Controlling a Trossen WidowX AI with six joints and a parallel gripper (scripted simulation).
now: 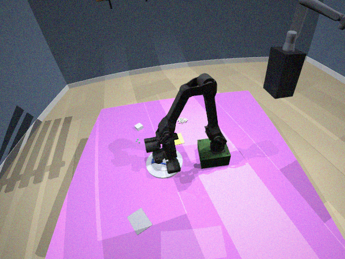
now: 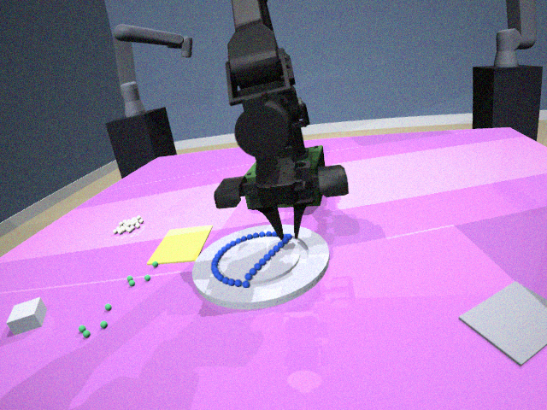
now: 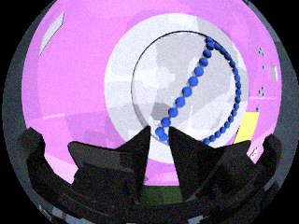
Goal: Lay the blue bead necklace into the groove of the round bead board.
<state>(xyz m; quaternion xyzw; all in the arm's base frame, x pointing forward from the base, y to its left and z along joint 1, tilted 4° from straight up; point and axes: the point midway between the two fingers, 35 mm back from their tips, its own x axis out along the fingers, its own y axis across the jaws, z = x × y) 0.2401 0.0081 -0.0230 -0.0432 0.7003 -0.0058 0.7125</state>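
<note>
Now: gripper tip 40 mm to the left of the round white bead board, 40 mm short of it and 10 mm above it. Round my gripper tip: yellow sheet: 200 mm to the right, 30 mm behind, 10 mm below; grey tile: 270 mm to the left, 190 mm ahead, 10 mm below; cube: 370 mm to the right, 190 mm ahead.
</note>
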